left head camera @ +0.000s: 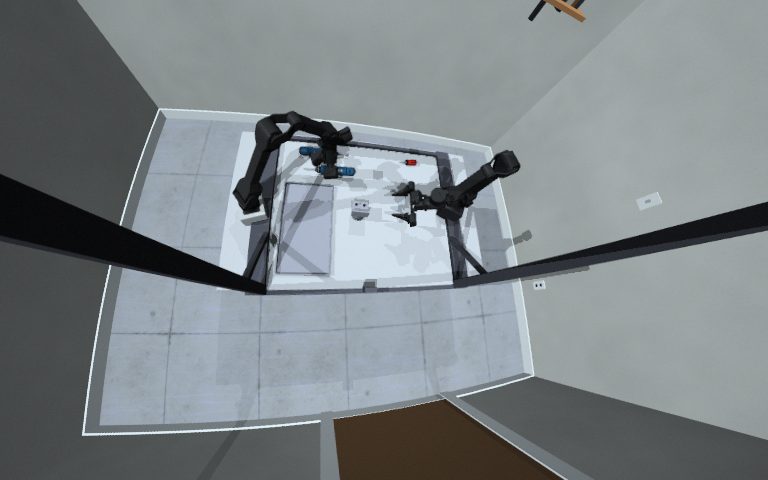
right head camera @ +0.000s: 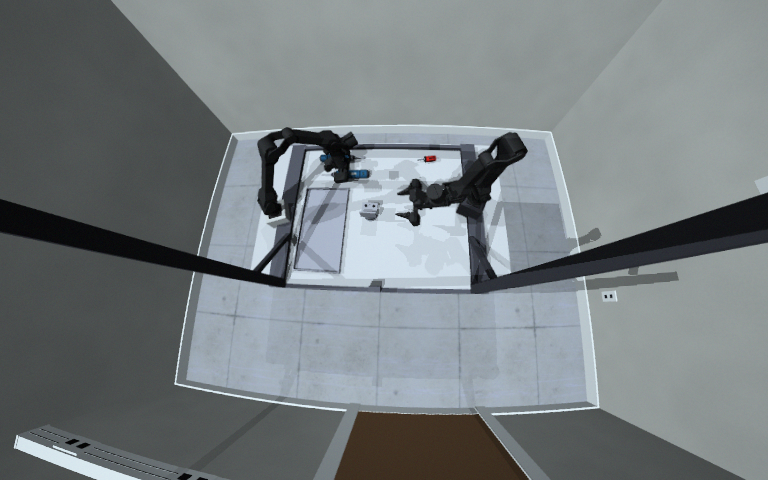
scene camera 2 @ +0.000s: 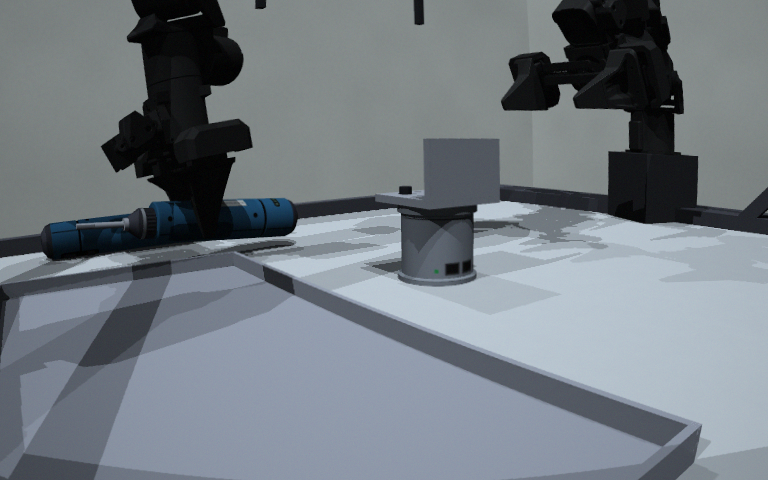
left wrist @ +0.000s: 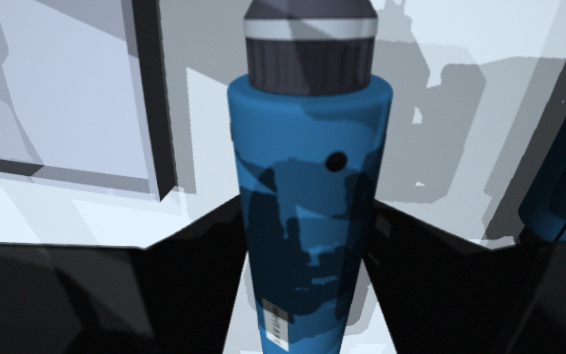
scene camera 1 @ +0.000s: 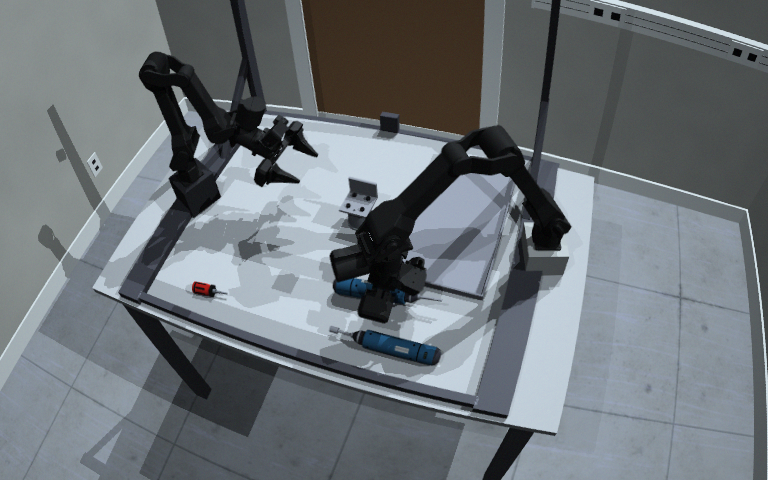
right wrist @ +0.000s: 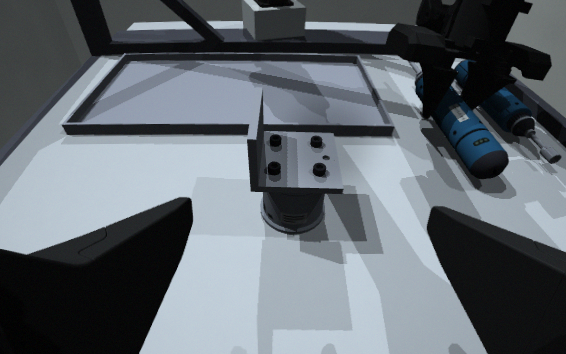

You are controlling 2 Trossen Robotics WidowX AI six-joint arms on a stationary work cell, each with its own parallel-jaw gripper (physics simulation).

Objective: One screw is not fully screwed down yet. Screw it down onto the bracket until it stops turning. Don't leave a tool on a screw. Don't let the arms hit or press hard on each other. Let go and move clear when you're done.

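Places are measured from the left arm's base along level axes (x left, y up, z ahead), in metres.
Where they show: left gripper, fingertip midpoint: (right head camera: pixel 347 176) (scene camera 2: pixel 201 238) (left wrist: pixel 301 204) (scene camera 1: pixel 383 295) (right wrist: pixel 440 118); right gripper, fingertip midpoint: (left head camera: pixel 391 204) (right head camera: pixel 396 204) (scene camera 2: pixel 537 104) (scene camera 1: pixel 308 168) (right wrist: pixel 311 213); left arm's base at its link origin: (left head camera: pixel 250 206) (right head camera: pixel 274 211) (scene camera 1: pixel 546 239) (right wrist: pixel 272 2); right arm's base at its link origin: (right head camera: pixel 475 199) (scene camera 2: pixel 652 153) (scene camera 1: pixel 189 175).
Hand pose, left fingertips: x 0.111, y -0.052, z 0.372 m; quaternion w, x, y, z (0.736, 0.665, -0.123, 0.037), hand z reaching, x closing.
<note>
Things, the pixels of their top centre, and the offset from my left fingertips.
- blue power screwdriver at its top centre: (left wrist: pixel 303 264) (scene camera 2: pixel 189 197) (right wrist: pixel 450 86) (scene camera 1: pixel 386 286) (left head camera: pixel 329 167) (right head camera: pixel 344 171) dx +0.004, dy +0.041, dz -0.009 m
- second blue driver at its top centre: (scene camera 2: pixel 138 212) (right wrist: pixel 507 92) (scene camera 1: pixel 383 338) (left head camera: pixel 324 149) (right head camera: pixel 341 155) dx +0.119, dy +0.020, dz -0.007 m
- red screwdriver at its top centre: (scene camera 1: pixel 208 286) (left head camera: pixel 408 160) dx -0.006, dy +0.009, dz +0.412 m
- shallow grey tray at its top centre: (scene camera 2: pixel 186 339) (right wrist: pixel 235 81) (scene camera 1: pixel 460 215) (left head camera: pixel 305 226) (right head camera: pixel 321 227) dx -0.231, dy -0.005, dz -0.177 m
My left gripper (left wrist: pixel 301 204) (right wrist: pixel 440 118) is shut on a blue power screwdriver (left wrist: pixel 307 130) (right wrist: pixel 475 142) (scene camera 1: pixel 348 287), which lies level at the table top, its thin bit pointing right in scene camera 1. The grey L-shaped bracket (right wrist: pixel 298 177) (scene camera 2: pixel 461 169) sits on a round grey stand (scene camera 2: pixel 437 243). The right wrist view shows black screws on it: two far ones (right wrist: pixel 275 140) (right wrist: pixel 316 142) and two near ones (right wrist: pixel 273 168) (right wrist: pixel 319 169). Small height differences are hard to tell. No tool is on them. My right gripper (right wrist: pixel 311 213) (scene camera 1: pixel 307 168) is open and empty, beside and above the bracket.
A second blue driver (scene camera 1: pixel 396 345) (right wrist: pixel 512 105) with a socket tip lies beside the held one. A red screwdriver (scene camera 1: pixel 202 288) (left head camera: pixel 411 162) lies near the same table edge. A shallow grey tray (scene camera 2: pixel 453 353) (right wrist: pixel 230 129) lies beside the stand. The arms are well apart.
</note>
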